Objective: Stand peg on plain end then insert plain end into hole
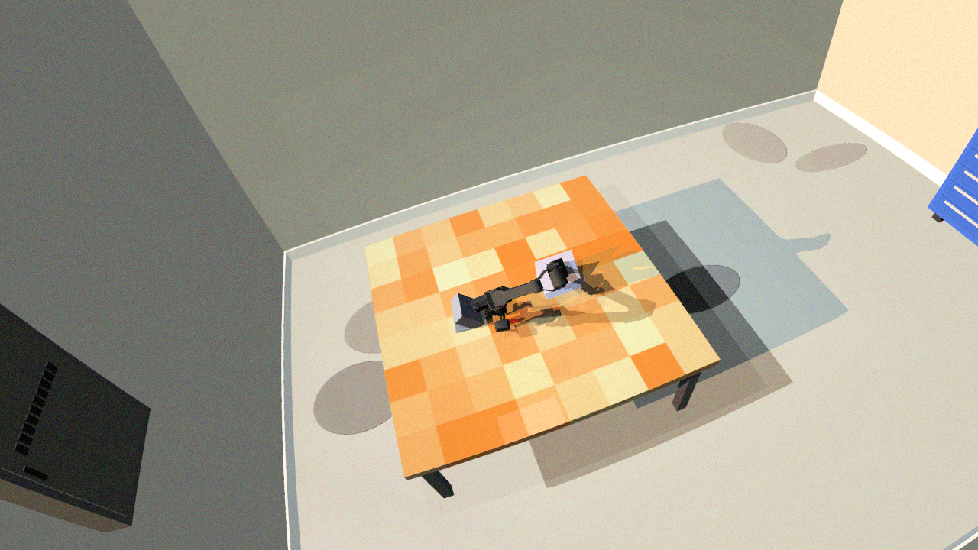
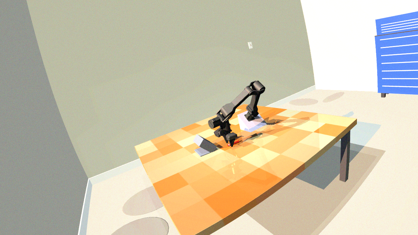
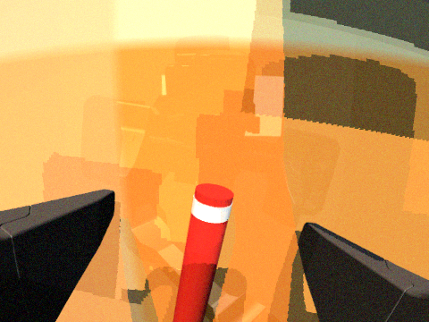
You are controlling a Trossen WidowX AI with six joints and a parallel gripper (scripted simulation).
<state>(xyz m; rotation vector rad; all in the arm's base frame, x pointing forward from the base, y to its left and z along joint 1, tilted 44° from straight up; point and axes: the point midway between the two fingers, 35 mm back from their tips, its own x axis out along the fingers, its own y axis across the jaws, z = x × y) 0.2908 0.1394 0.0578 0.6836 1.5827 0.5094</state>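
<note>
Right now the red peg is 10 mm behind my gripper tip. Round my gripper tip: dark sloped panel: 140 mm ahead, 90 mm to the right, 40 mm above.
</note>
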